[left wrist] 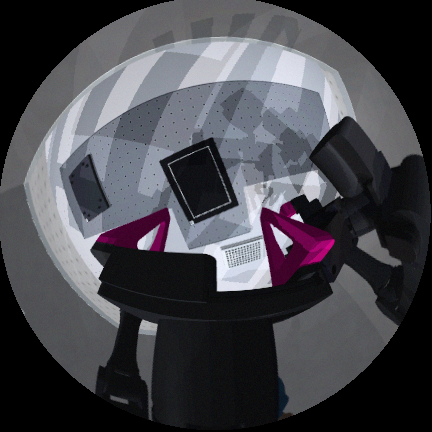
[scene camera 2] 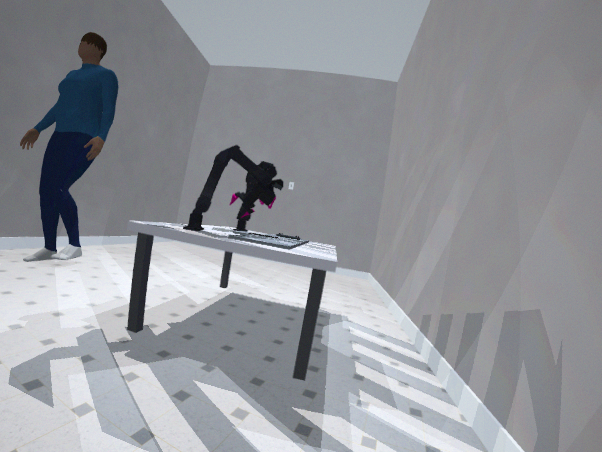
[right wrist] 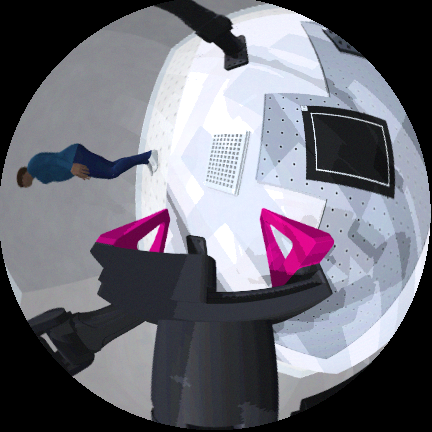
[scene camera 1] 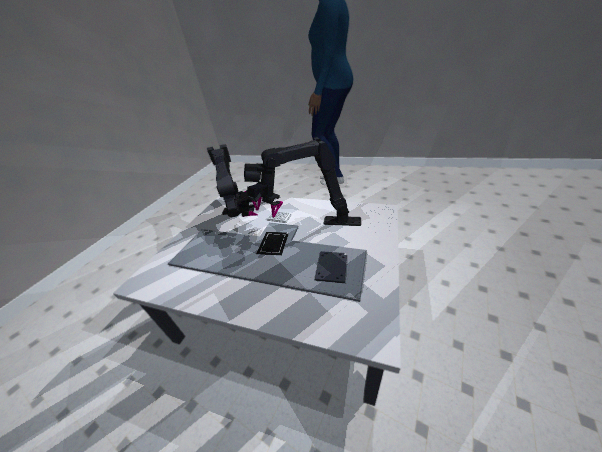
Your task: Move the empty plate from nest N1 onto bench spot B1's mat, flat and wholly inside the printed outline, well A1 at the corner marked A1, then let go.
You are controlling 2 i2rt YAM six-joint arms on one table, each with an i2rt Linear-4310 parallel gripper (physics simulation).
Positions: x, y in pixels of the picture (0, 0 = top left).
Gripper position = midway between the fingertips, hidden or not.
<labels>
My left gripper (left wrist: 214, 212) is open, with nothing in its grasp. My right gripper (right wrist: 214, 213) is open and holds nothing. Also in view: a white well plate (right wrist: 226, 156).
</labels>
